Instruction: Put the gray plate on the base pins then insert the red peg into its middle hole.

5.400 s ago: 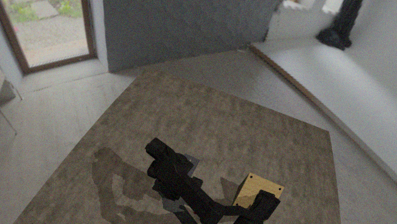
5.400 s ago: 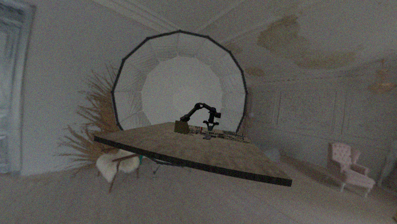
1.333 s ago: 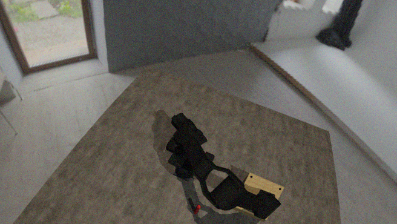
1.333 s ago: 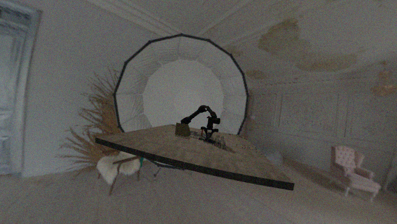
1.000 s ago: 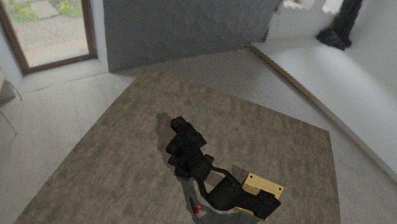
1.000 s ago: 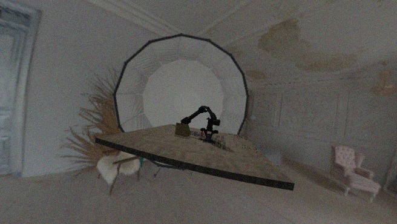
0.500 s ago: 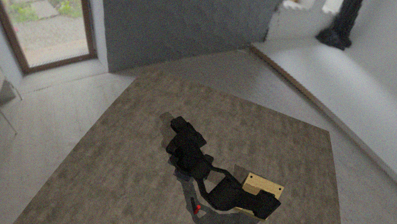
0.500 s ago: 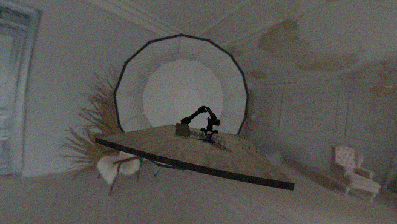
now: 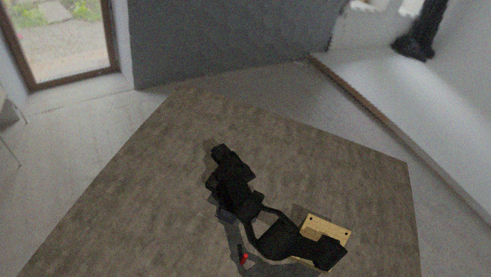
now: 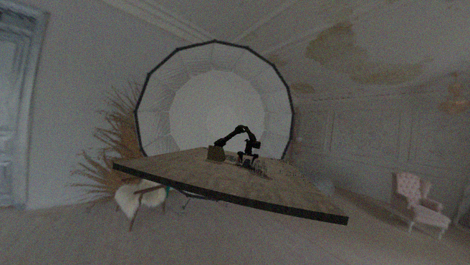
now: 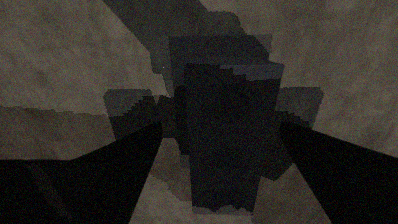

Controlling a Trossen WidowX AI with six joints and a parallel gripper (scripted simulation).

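My gripper tip is now 2 cm below the gray plate. From my gripper tip the other things lie so: red peg (17 cm to the left, 11 cm behind, 2 cm above).
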